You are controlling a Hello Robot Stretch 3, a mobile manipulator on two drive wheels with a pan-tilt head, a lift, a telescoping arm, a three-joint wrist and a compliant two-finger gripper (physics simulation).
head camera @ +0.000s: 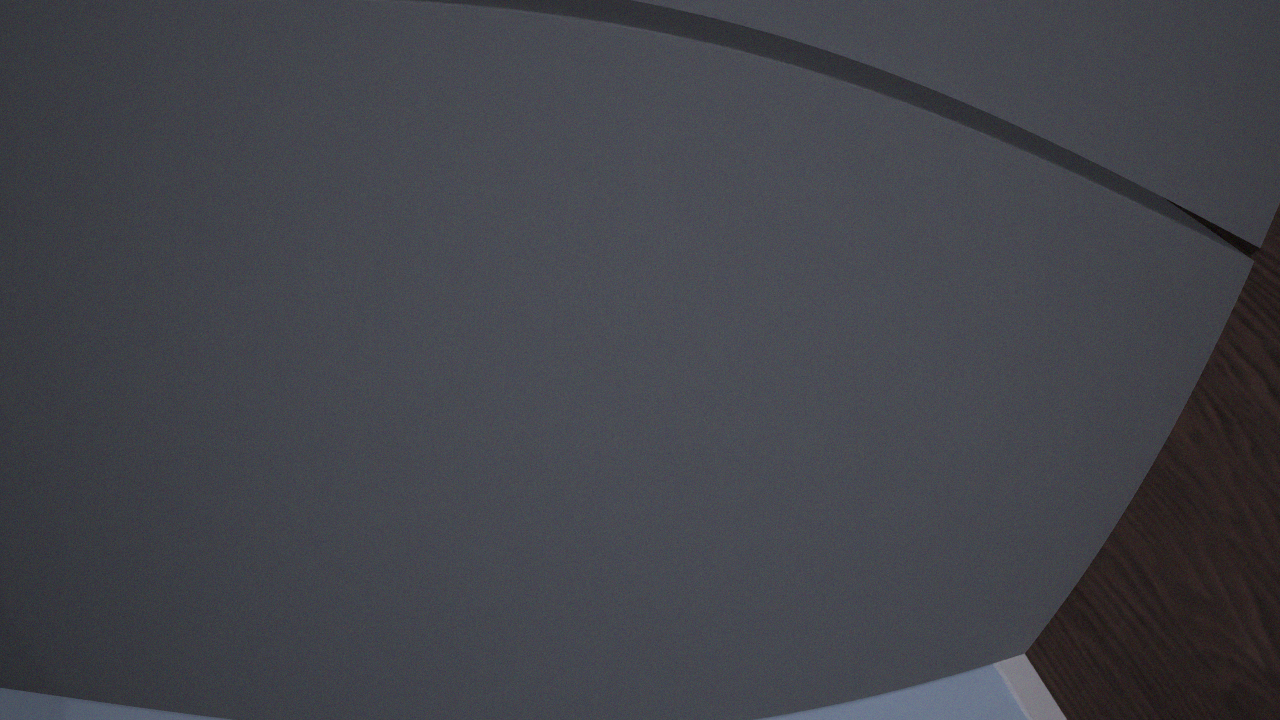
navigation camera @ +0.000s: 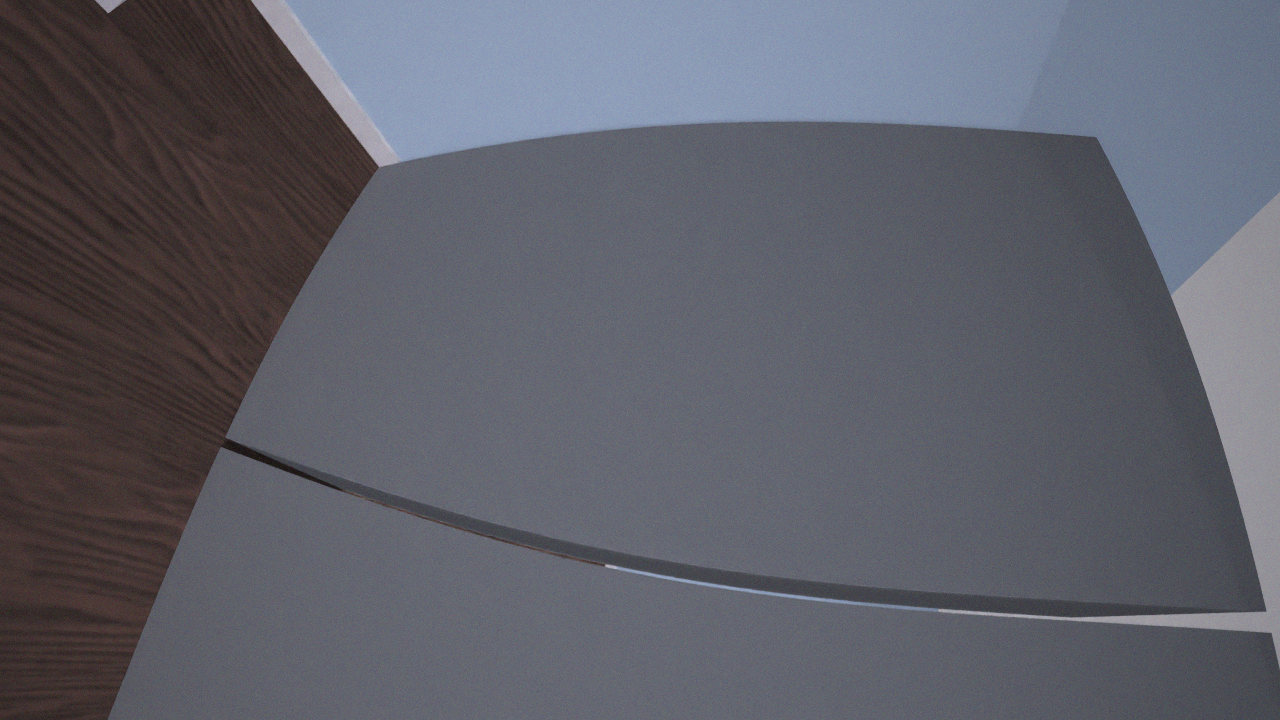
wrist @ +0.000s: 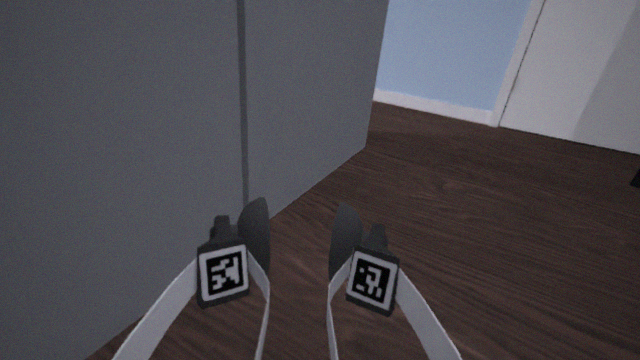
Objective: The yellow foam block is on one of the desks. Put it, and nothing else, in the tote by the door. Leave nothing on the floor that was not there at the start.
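Places are measured from the robot's base along level axes (x ahead, y left, z up), in millimetres.
Pixels of known places: gripper, fingertip midpoint: (wrist: 300, 226).
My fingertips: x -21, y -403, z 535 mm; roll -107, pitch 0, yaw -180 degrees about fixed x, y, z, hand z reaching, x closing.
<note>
Behind a point stands the place of what it marks.
My gripper (wrist: 300, 226) {z 535, x -21, y -403 mm} is open in the wrist view, its two dark fingertips apart with dark wood floor visible between them. Its left finger is in front of the lower part of a tall grey panelled surface; I cannot tell whether it touches. The gripper does not show in the head or navigation view. The yellow foam block, the desks and the tote do not show in these views.
Large grey panels (head camera: 626, 358) {z 1036, x 769, y -4 mm} (navigation camera: 716, 358) {z 1124, x 781, y 15 mm} (wrist: 125, 125) stand close, with a seam between them. Dark wood floor (head camera: 1190, 537) {z 0, x 719, y 227 mm} (navigation camera: 116, 313) {z 0, x 386, y 46 mm} (wrist: 475, 225) {z 0, x -644, y -1195 mm} runs alongside. A blue wall (navigation camera: 671, 62) {z 977, x 965, y 628 mm} (wrist: 445, 50) {z 423, x -938, y -2626 mm} and a white door-like panel (wrist: 575, 75) {z 381, x -1566, y -2225 mm} stand beyond. A small dark thing (wrist: 636, 179) {z 34, x -1561, y -1600 mm} shows at the right edge.
</note>
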